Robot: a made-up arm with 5 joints. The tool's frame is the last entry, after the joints.
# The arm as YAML. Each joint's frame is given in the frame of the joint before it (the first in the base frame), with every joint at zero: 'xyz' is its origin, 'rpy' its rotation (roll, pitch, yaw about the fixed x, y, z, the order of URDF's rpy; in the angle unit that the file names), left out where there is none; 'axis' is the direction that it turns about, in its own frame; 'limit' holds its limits. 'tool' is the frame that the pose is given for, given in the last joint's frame.
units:
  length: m
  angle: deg
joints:
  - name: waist
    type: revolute
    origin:
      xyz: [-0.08, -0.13, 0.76]
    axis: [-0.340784, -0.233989, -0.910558]
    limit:
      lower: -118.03
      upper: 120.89
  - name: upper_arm
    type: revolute
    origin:
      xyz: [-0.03, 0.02, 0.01]
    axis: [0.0, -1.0, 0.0]
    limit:
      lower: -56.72
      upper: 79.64
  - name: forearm
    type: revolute
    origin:
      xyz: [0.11, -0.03, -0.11]
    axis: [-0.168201, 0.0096, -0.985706]
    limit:
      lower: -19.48
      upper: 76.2
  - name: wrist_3
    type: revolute
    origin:
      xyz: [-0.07, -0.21, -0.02]
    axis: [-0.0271, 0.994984, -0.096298]
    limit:
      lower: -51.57
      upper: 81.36
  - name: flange
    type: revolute
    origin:
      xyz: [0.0, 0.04, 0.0]
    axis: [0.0, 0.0, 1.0]
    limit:
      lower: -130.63
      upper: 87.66
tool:
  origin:
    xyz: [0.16, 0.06, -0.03]
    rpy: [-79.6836, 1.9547, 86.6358]
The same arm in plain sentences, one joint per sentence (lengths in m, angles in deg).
The arm has five revolute joints in a row. What follows holds with every joint at zero, and every direction is one of the base frame's. Joint 1 is mounted 0.08 m along -x and 0.13 m along -y and 0.76 m along +z from the base frame's origin and rotates about the direction (-0.340784, -0.233989, -0.910558), from -118.03 to 120.89 deg. Joint 2 is mounted 0.03 m along -x and 0.02 m along +y and 0.01 m along +z from joint 1 and rotates about -y, from -56.72 to 79.64 deg. Joint 3 is mounted 0.11 m along +x and 0.03 m along -y and 0.11 m along -z from joint 2 and rotates about the direction (-0.168201, 0.0096, -0.985706), from -19.48 to 76.2 deg. Joint 4 is mounted 0.07 m along -x and 0.21 m along -y and 0.02 m along -z from joint 3 and rotates about the direction (-0.0271, 0.994984, -0.096298), from -51.57 to 81.36 deg. Joint 5 is mounted 0.04 m along +y from joint 4 and rotates about +z, from -130.63 to 87.66 deg. The tool frame, which is the frame that the pose is given for, is mounted 0.16 m along +x and 0.06 m along +y and 0.03 m along -z from joint 5; its axes are the base frame's turned by roll -79.68, pitch 1.95 and yaw 86.64 deg (as in URDF: about the fixed x, then y, then z).
